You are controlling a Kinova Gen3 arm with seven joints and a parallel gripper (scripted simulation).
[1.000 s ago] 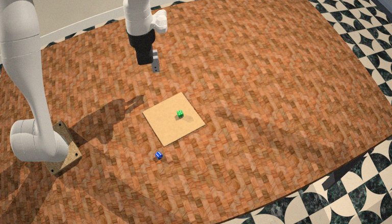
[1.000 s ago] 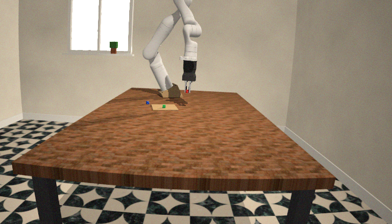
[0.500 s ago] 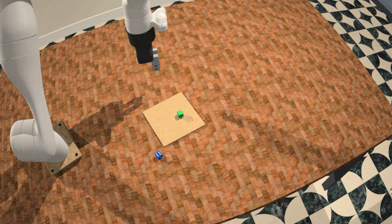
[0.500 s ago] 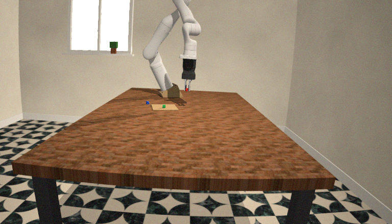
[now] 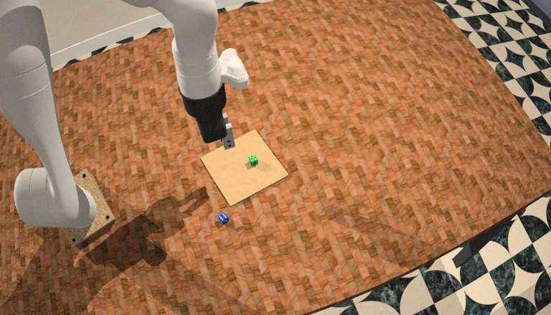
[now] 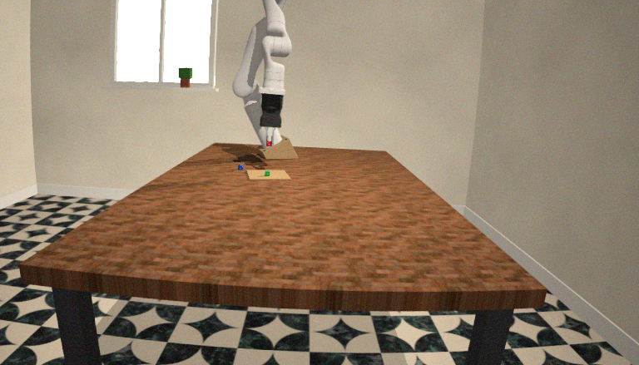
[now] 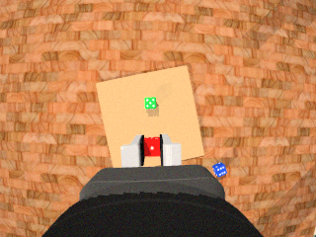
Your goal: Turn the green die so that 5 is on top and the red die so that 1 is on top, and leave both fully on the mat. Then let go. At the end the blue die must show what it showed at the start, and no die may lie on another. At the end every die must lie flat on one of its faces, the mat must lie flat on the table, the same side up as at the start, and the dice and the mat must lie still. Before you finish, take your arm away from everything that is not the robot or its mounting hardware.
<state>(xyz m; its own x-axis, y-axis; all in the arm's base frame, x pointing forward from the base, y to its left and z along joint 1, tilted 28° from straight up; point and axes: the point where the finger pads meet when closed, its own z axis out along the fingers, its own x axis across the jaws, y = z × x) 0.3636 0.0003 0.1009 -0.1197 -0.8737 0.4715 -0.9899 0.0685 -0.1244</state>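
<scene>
Now: hand 2 cm short of the tan mat and 12 cm above it. The rest, counted from my hand: green die (5 cm ahead, 1 cm to the right, 11 cm below); then red die (1 cm below); then blue die (7 cm behind, 10 cm to the right, 11 cm below).
</scene>
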